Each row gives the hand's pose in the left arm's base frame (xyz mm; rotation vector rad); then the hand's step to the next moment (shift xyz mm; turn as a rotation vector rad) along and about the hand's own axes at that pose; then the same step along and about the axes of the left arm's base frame.
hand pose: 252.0 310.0 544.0 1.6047 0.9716 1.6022
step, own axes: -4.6 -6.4 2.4 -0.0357 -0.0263 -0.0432
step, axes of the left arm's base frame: 2.2 -0.6 -7.9 -0.0435 -0.0196 -0.0395
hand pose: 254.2 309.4 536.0 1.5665 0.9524 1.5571
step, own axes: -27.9 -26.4 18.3 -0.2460 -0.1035 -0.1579
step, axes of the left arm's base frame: 18.0 -12.1 -36.6 -0.1587 -0.1703 -0.2048
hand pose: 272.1 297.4 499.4 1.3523 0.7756 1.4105
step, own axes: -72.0 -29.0 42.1 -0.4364 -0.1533 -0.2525
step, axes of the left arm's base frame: 38.8 -66.3 -43.6 -0.2616 -0.3164 -0.3305
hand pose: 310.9 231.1 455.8 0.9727 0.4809 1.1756
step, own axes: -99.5 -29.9 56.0 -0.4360 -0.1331 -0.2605
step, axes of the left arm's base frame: 23.9 -115.0 -11.3 -0.2785 -0.3117 -0.3178
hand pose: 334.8 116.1 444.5 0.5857 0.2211 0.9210
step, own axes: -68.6 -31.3 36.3 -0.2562 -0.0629 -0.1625
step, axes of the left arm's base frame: -4.2 -83.2 7.8 -0.1781 -0.1724 -0.1859
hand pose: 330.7 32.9 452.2 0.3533 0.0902 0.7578
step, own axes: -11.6 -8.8 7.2 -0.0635 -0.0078 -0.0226
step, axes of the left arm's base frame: -1.2 -15.9 3.2 -0.0456 -0.0425 -0.0268
